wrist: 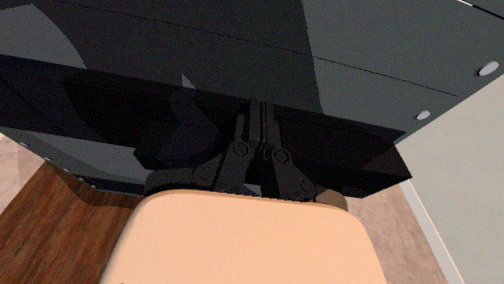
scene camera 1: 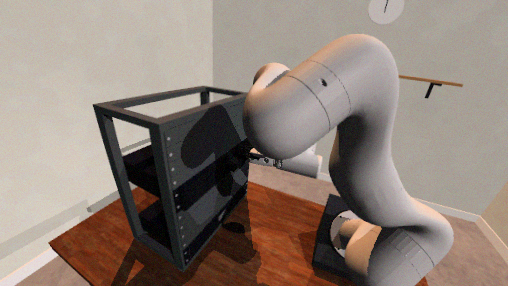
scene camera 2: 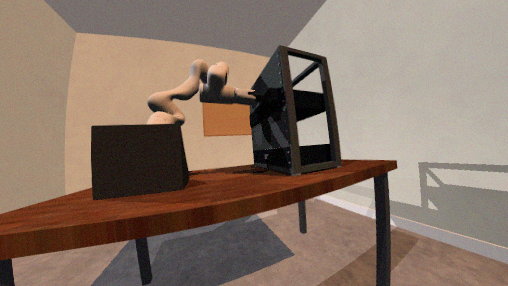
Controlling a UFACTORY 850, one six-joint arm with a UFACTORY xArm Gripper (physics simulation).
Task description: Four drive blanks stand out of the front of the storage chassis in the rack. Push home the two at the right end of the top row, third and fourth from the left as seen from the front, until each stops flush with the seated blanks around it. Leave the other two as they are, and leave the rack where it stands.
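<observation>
The rack (scene camera 1: 161,175) (scene camera 2: 291,115) stands upright on the table. The dark storage chassis (scene camera 1: 195,186) (scene camera 2: 309,104) sits in its middle, in deep shadow. In the wrist view, a dark block (wrist: 350,150) stands out below the grey upper panels, right of the fingers. The separate drive blanks and their depths cannot be told apart in the dark. My gripper (scene camera 2: 254,94) (wrist: 256,113) is shut and empty. Its tips are at the upper part of the chassis front, left of that block's right end; contact is unclear. In scene camera 1 the arm and shadow largely hide the tips.
Grey panels (scene camera 1: 200,140) (wrist: 380,45) with screws cover the rack front above the chassis. Another dark unit (scene camera 2: 316,152) sits low in the rack. The arm's pedestal (scene camera 1: 325,250) (scene camera 2: 137,162) stands on the wooden table (scene camera 1: 280,205) (scene camera 2: 225,200) (wrist: 30,215), facing the rack's front.
</observation>
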